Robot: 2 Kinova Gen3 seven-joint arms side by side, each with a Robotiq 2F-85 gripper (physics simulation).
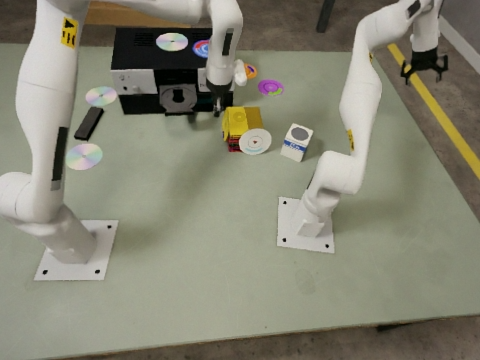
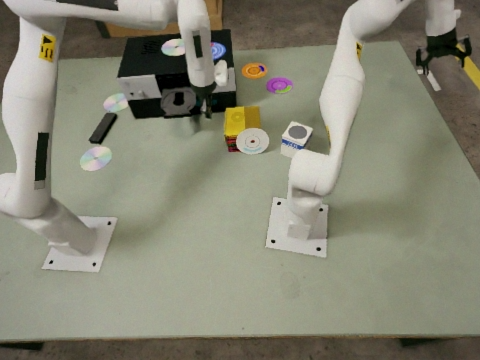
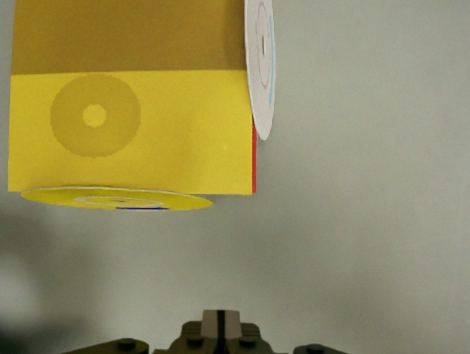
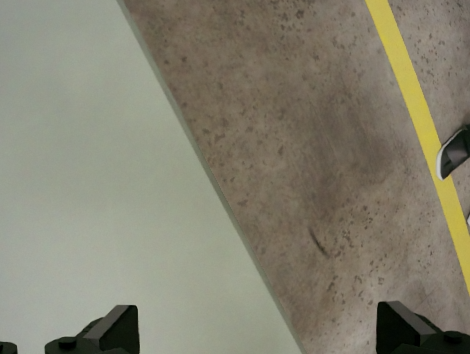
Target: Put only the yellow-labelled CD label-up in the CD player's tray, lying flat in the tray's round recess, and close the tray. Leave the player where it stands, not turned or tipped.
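Seen in the pictures: left gripper, fingertip midpoint: (image 1: 216, 116) (image 2: 208, 117) (image 3: 220, 334); right gripper, fingertip midpoint: (image 1: 422, 83) (image 2: 443, 71) (image 4: 257, 331); left arm's base, origin of the base link: (image 1: 79, 248) (image 2: 81, 242); right arm's base, origin of the base link: (image 1: 305, 223) (image 2: 297, 225).
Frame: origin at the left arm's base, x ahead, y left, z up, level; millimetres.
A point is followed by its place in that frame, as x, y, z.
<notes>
The yellow-labelled CD (image 1: 225, 126) (image 3: 185, 200) leans on edge against the left side of a stack of yellow-topped cases (image 1: 253, 117) {474, -518, 94} (image 2: 250, 116) {477, -513, 93} (image 3: 200, 120) {413, -469, 94}. The black and silver CD player (image 1: 135, 57) {640, -85, 200} (image 2: 142, 60) {669, -86, 200} stands at the back with its tray (image 1: 178, 101) {488, -245, 130} (image 2: 177, 104) {487, -244, 130} out; no disc shows in the round recess. My left gripper (image 1: 217, 112) {387, -380, 173} (image 2: 206, 113) {387, -380, 173} (image 3: 220, 334) {387, -380, 173} points down, shut and empty, between the tray and the yellow-labelled CD, apart from the CD. My right gripper (image 1: 424, 76) {602, -1173, 184} (image 2: 444, 64) {602, -1173, 184} (image 4: 257, 331) {602, -1173, 184} is open and empty, high beyond the table's right edge.
A white CD (image 1: 255, 142) {386, -526, 54} (image 2: 252, 141) {386, -524, 57} (image 3: 260, 65) leans on the cases' front. A tea box (image 1: 297, 142) {359, -669, 92} (image 2: 296, 139) {363, -676, 96} stands right of them. Silver discs, a remote (image 1: 89, 123) {479, 92, 20} (image 2: 103, 128) {478, 90, 20}, and orange and purple discs (image 1: 271, 88) {763, -627, 1} (image 2: 279, 85) {770, -630, 1} lie around the player. Two discs lie on its top.
</notes>
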